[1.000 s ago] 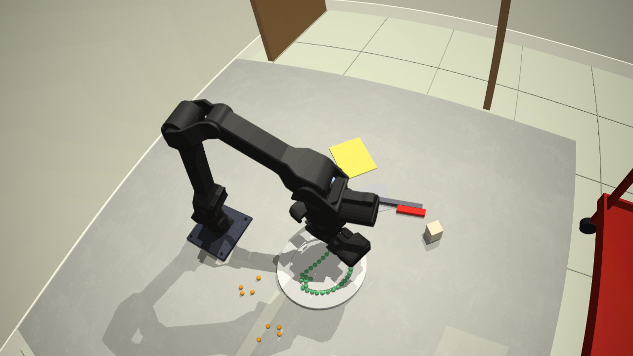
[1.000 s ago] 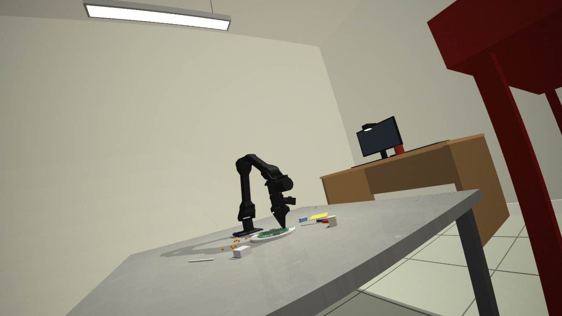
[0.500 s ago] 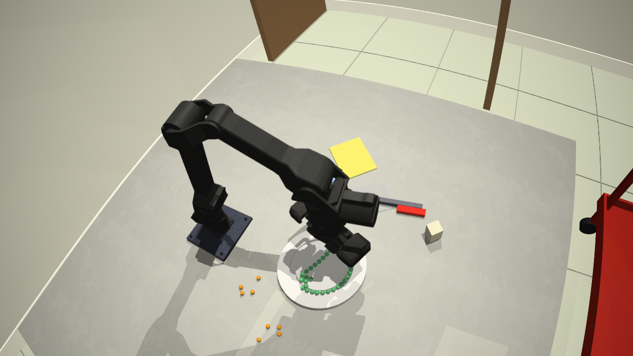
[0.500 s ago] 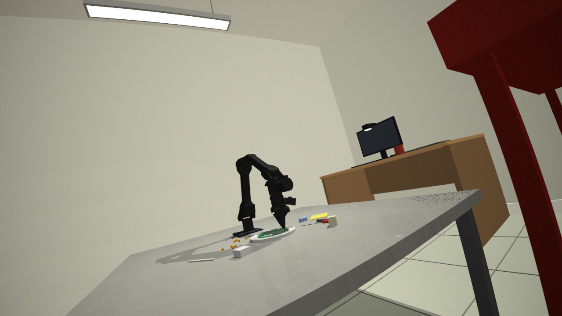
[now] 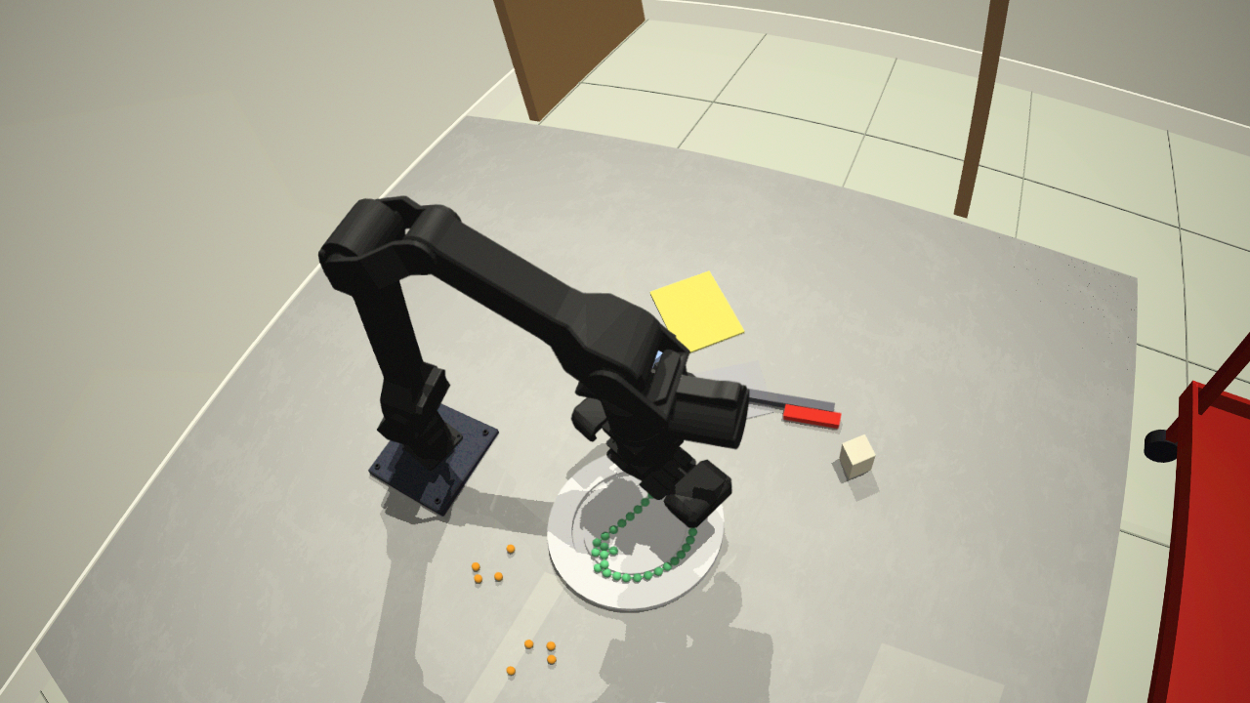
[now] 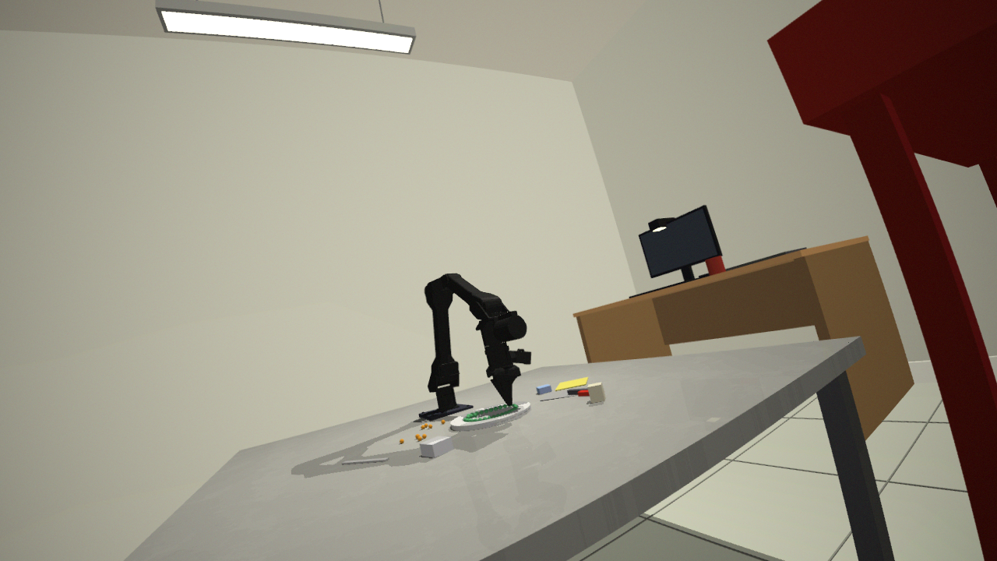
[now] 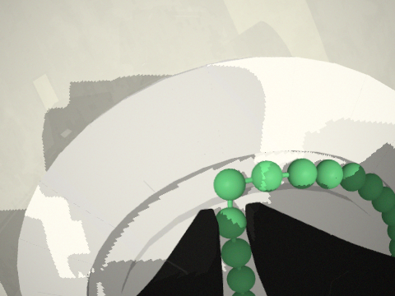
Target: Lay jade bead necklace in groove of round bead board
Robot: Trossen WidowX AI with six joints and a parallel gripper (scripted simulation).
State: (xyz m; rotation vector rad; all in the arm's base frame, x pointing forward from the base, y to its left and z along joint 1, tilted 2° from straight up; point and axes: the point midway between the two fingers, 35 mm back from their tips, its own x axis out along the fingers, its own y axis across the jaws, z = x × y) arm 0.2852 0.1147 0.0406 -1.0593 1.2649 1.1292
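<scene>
Now: gripper tip 5 cm to the left of the inner disc and 1 cm above it. Round my gripper tip: blue cube (13 cm behind, 15 cm to the left, 1 cm below); then grey sheet (1 cm behind, 15 cm to the left, 2 cm below); then bead board (5 cm to the right, 1 cm below).
</scene>
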